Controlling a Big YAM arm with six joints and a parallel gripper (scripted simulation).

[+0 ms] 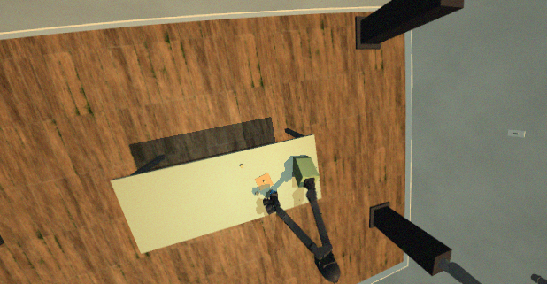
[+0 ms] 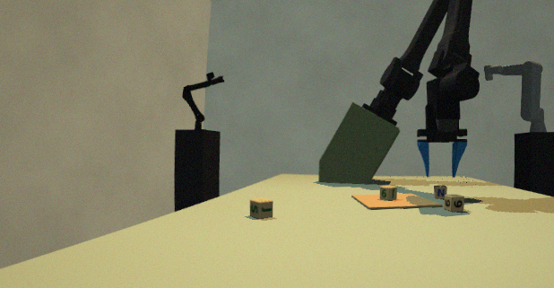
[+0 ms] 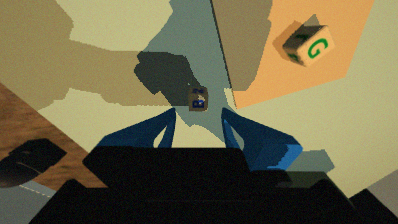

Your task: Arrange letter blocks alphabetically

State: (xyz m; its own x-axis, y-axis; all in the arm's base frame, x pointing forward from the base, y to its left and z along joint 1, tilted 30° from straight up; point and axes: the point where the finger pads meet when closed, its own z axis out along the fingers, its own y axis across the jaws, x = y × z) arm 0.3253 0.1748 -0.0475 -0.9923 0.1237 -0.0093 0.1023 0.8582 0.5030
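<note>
Now: hand 40 mm above the block. Also, from my hand: orange mat (110 mm to the right, 60 mm ahead, 50 mm below).
</note>
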